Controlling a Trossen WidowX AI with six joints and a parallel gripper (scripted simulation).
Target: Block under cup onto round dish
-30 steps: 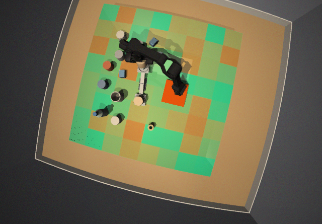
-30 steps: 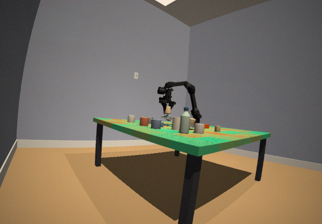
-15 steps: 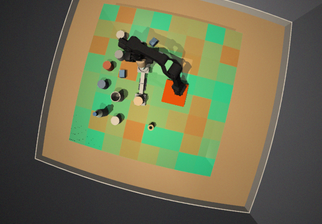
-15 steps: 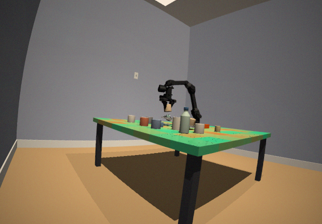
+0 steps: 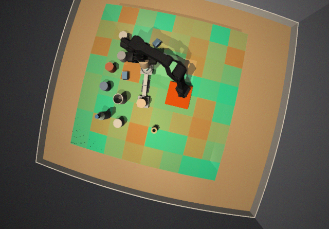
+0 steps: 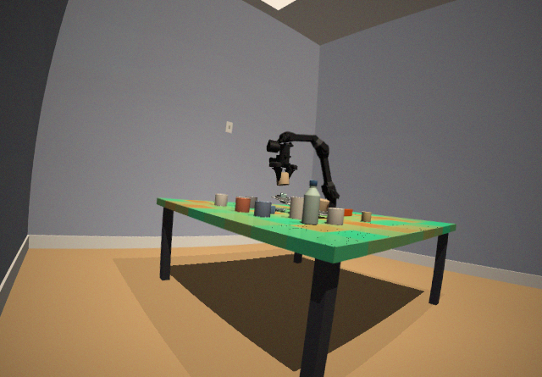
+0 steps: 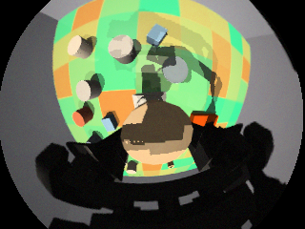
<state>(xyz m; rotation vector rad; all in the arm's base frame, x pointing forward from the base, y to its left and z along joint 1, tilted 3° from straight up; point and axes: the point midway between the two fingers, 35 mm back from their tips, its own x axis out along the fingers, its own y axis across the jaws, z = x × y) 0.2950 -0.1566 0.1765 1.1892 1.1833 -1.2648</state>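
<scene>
Now: gripper tip 2 cm to the left of the tan cup and 1 cm below it. Round my gripper tip: balance: 14 cm to the left, 13 cm below, 1 cm ahead; then round dish: 17 cm below, 11 cm behind, 10 cm to the right; then white beam: 15 cm below, 14 cm to the left, 1 cm ahead.
</scene>
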